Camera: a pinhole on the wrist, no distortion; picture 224 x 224 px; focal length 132.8 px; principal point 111.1 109.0 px. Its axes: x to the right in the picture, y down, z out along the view. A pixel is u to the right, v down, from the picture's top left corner.
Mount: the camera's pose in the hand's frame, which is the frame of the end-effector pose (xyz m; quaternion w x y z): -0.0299 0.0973 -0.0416 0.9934 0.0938 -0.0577 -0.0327
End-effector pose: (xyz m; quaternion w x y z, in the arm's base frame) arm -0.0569 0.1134 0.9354 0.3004 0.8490 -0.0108 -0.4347
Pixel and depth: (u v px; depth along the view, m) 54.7 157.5 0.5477
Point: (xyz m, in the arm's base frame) -0.5785 -0.2244 1.0527
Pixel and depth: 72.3 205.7 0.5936
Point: -0.5565 -0.4664 1.0741
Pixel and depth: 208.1 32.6 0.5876
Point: -0.3399 0.0768 0.2901
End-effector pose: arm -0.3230 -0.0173 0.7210 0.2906 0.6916 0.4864 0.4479
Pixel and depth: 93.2 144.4 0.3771
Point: 0.0226 -0.1650 0.6439
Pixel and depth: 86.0 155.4 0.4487
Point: 0.1054 -0.2150 0.6351
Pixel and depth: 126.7 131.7 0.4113
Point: 0.0509 -0.0618 0.6222
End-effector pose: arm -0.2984 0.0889 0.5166 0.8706 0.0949 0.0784 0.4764
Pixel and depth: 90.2 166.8 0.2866
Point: -0.4338 0.0693 0.8114
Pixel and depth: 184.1 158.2 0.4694
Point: -0.2271 0.2823 1.0104
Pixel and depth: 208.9 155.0 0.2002
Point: -0.3015 0.2153 0.7178
